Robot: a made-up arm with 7 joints. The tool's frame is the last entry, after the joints. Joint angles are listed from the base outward. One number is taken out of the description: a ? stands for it. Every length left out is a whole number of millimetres.
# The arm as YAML. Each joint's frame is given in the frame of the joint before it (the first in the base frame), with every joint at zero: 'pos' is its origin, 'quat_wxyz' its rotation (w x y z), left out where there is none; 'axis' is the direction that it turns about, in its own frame. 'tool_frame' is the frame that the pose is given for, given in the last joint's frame.
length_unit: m
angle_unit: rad
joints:
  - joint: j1
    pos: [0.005, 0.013, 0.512]
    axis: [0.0, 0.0, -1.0]
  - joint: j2
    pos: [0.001, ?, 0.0]
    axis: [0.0, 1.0, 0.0]
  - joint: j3
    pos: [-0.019, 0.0, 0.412]
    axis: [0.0, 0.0, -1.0]
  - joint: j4
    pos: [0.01, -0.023, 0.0]
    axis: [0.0, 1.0, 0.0]
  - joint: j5
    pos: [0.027, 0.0, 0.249]
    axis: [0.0, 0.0, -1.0]
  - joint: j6
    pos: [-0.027, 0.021, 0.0]
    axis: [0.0, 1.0, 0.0]
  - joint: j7
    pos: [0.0, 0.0, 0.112]
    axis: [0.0, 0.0, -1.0]
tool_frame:
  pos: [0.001, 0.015, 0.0]
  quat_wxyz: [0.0, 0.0, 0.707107, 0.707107]
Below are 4 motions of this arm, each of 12 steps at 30 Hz.
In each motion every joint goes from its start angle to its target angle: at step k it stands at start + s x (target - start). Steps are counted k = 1, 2, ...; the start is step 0. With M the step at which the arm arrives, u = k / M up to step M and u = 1 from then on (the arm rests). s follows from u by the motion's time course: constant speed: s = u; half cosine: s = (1 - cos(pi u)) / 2; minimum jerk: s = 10 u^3 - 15 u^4 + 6 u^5.
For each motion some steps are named. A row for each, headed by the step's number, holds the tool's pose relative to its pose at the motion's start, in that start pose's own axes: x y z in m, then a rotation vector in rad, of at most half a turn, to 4 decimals.
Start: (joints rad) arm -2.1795 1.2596 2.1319 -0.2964 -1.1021 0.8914 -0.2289
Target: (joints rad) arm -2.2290 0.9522 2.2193 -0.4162 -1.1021 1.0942 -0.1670
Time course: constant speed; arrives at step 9
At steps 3, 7, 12:
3: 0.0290 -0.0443 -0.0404 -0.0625 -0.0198 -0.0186
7: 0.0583 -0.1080 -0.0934 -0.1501 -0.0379 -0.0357
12: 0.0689 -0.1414 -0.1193 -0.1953 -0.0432 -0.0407

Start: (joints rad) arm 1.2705 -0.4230 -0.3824 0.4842 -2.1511 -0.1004 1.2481
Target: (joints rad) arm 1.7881 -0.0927 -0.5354 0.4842 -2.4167 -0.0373 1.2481
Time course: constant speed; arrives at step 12
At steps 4, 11, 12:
4: -0.0458 0.0210 -0.0788 -0.1042 -0.0223 0.0463
11: -0.0605 0.0278 -0.2363 -0.3021 -0.0451 0.0438
12: -0.0556 0.0256 -0.2588 -0.3299 -0.0470 0.0345

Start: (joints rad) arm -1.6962 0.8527 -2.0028 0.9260 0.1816 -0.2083 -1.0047
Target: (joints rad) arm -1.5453 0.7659 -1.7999 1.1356 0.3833 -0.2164 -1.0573
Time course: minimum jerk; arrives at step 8
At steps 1, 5, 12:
1: -0.0005 -0.0004 -0.0004 -0.0025 -0.0072 0.0009
5: -0.0135 -0.0205 -0.0248 -0.1259 -0.3162 0.0330
12: -0.0129 -0.0306 -0.0363 -0.1811 -0.4302 0.0407

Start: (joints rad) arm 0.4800 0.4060 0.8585 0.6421 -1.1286 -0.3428 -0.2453
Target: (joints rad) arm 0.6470 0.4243 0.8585 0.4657 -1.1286 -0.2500 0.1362
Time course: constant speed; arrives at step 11
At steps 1, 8, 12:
1: 0.0028 0.0020 0.0013 0.0089 -0.0421 -0.0035
8: 0.0214 0.0140 0.0103 0.0677 -0.3423 -0.0325
12: 0.0288 0.0181 0.0141 0.0911 -0.4736 -0.0472

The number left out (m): 0.021
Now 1 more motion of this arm.
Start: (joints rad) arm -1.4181 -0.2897 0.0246 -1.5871 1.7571 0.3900 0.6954
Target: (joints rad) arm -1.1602 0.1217 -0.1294 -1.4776 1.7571 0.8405 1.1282
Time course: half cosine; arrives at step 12
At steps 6, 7, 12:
6: 0.0204 -0.1201 0.0717 0.2487 -0.3159 -0.0753
7: 0.0185 -0.1520 0.0899 0.3043 -0.4112 -0.0994
12: -0.0039 -0.2409 0.1399 0.4412 -0.7105 -0.1705

